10 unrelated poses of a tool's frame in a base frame.
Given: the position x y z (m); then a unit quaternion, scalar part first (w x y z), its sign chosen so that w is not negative.
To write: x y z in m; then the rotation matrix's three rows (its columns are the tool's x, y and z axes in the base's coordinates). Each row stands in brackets. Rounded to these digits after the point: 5 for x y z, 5 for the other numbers.
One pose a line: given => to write
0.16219 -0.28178 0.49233 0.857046 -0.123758 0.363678 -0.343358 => [0.16219 -0.28178 0.49233], [[0.49969 0.49853 0.70836], [-0.67856 0.73358 -0.03761], [-0.53839 -0.46188 0.70484]]
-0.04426 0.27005 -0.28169 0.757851 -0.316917 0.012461 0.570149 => [-0.04426 0.27005 -0.28169], [[0.34955 -0.87207 -0.34249], [0.85628 0.14899 0.49456], [-0.38027 -0.46614 0.79882]]
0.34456 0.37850 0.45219 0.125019 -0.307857 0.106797 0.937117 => [0.34456 0.37850 0.45219], [[-0.77919 -0.30007 -0.55029], [0.16856 -0.94593 0.27714], [-0.60370 0.12319 0.78764]]
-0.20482 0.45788 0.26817 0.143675 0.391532 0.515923 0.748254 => [-0.20482 0.45788 0.26817], [[-0.65212 0.18899 0.73418], [0.61901 -0.42636 0.65958], [0.43768 0.88459 0.16105]]
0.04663 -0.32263 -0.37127 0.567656 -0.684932 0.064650 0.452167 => [0.04663 -0.32263 -0.37127], [[0.58273 -0.60191 -0.54601], [0.42479 -0.34717 0.83608], [-0.69281 -0.71915 0.05338]]
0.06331 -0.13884 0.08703 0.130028 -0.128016 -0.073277 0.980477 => [0.06331 -0.13884 0.08703], [[-0.93341 -0.23622 -0.27009], [0.27374 -0.95545 -0.11040], [-0.23198 -0.17698 0.95648]]
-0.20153 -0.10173 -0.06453 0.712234 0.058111 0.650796 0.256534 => [-0.20153 -0.10173 -0.06453], [[0.02131 -0.28979 0.95685], [0.44106 0.86163 0.25113], [-0.89722 0.41668 0.14617]]
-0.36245 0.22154 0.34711 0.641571 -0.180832 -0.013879 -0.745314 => [-0.36245 0.22154 0.34711], [[-0.11137 0.96136 0.25174], [-0.95132 -0.17639 0.25272], [0.28736 -0.21134 0.93421]]
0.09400 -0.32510 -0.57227 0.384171 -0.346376 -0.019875 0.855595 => [0.09400 -0.32510 -0.57227], [[-0.46487 -0.64362 -0.60799], [0.67116 -0.70404 0.23212], [-0.57744 -0.30014 0.75926]]
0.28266 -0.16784 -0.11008 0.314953 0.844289 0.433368 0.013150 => [0.28266 -0.16784 -0.11008], [[0.62404 0.72349 0.29519], [0.74006 -0.42599 -0.52043], [-0.25078 0.54322 -0.80126]]
